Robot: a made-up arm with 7 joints.
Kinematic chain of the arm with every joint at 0, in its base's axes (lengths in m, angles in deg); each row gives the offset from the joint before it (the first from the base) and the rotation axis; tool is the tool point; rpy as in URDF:
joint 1: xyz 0 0 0.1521 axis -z
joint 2: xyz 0 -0.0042 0.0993 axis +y
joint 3: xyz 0 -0.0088 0.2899 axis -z
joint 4: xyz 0 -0.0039 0.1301 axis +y
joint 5: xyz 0 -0.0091 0.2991 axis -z
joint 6: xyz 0 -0.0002 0.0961 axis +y
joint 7: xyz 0 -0.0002 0.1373 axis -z
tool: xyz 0 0 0 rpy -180 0 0
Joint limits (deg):
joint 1: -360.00..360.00
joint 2: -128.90..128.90
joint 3: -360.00..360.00
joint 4: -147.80..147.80
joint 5: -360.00..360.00
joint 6: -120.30..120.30
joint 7: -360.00..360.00
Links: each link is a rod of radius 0.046 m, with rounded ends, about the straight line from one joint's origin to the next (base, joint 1, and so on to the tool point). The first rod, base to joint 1, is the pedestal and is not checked.
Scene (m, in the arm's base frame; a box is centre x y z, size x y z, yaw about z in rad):
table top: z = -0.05
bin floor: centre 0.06 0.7 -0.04 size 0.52 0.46 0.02 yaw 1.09
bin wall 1: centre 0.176 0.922 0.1 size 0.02 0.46 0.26 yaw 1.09
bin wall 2: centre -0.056 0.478 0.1 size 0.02 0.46 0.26 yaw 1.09
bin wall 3: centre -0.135 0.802 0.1 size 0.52 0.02 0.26 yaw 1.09
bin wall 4: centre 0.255 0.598 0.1 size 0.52 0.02 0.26 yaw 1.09
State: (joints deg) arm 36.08 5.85 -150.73 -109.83 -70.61 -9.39 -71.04
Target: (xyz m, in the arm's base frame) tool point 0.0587 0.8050 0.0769
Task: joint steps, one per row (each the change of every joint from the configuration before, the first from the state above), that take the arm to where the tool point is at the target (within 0.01 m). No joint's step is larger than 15 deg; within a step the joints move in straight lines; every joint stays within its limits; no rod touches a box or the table.
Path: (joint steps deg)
1: -13.64 5.49 -6.02 6.11 -0.38 -0.48 0.00
2: -13.64 5.50 -6.01 6.11 -0.38 -0.48 0.00
3: -13.64 5.49 -6.02 6.10 -0.38 -0.47 0.00
4: -13.64 5.49 -6.02 6.11 -0.38 -0.48 0.00
5: -13.64 5.50 -6.01 6.11 -0.38 -0.48 0.00
6: -13.64 5.49 -6.02 6.11 -0.38 -0.48 0.00
7: -13.64 5.49 -6.02 6.10 -0.38 -0.47 0.00
8: -13.63 5.50 -6.02 6.11 -0.38 -0.48 0.00
9: -1.13 10.39 1.54 1.19 -0.04 1.19 0.00
10: -1.13 10.39 1.53 1.18 -0.05 1.19 0.00

